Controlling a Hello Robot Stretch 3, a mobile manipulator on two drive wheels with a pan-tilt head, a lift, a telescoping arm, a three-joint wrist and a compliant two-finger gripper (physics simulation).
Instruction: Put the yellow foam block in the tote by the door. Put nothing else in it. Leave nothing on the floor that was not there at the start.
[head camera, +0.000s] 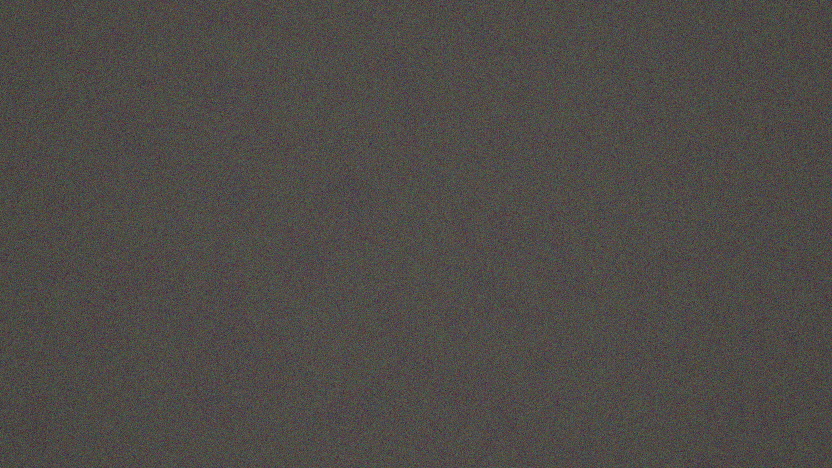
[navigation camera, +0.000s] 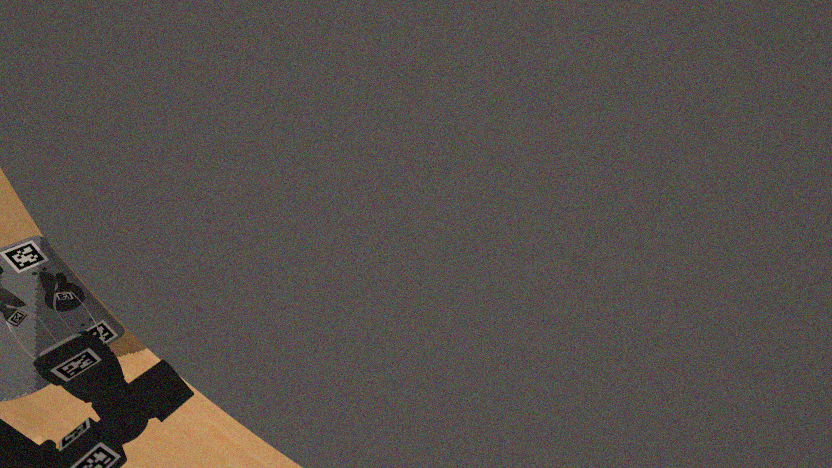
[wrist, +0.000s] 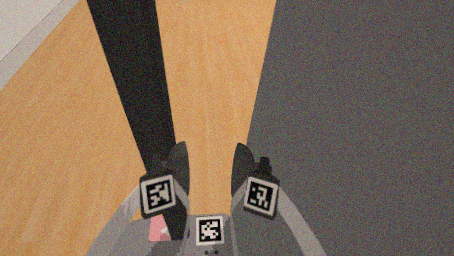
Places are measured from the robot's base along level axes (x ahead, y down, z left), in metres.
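Pixels of known places: gripper, fingertip midpoint: (navigation camera: 24, 281) (wrist: 210, 160).
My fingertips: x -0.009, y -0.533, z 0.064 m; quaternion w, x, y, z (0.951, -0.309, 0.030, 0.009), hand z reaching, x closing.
Behind a point stands the place of what it marks.
My gripper (navigation camera: 27, 283) {x -0.009, y -0.533, z 0.064 m} (wrist: 210, 160) {x -0.009, y -0.533, z 0.064 m} shows in the navigation view at the lower left and in the wrist view at the lower middle. Its two dark fingertips stand apart, with wooden floor showing between them, so it is open and empty. The yellow foam block and the tote by the door do not show in any view.
A dark grey surface (head camera: 416, 232) (navigation camera: 465, 203) (wrist: 360, 125) {x 0.053, y -0.619, z 0.021 m} covers the head view and borders the wooden floor (navigation camera: 192, 430) {x -0.026, y 0.000, z -0.645 m} (wrist: 210, 75) {x 0.036, y 0.000, z 0.937 m} elsewhere. A black bar (wrist: 130, 65) runs behind the left finger. A pale wall (wrist: 22, 22) {x -0.934, y -0.138, z 1.220 m} stands upper left. A small pink patch (wrist: 157, 227) {x -0.117, y -0.161, z 0.143 m} shows below.
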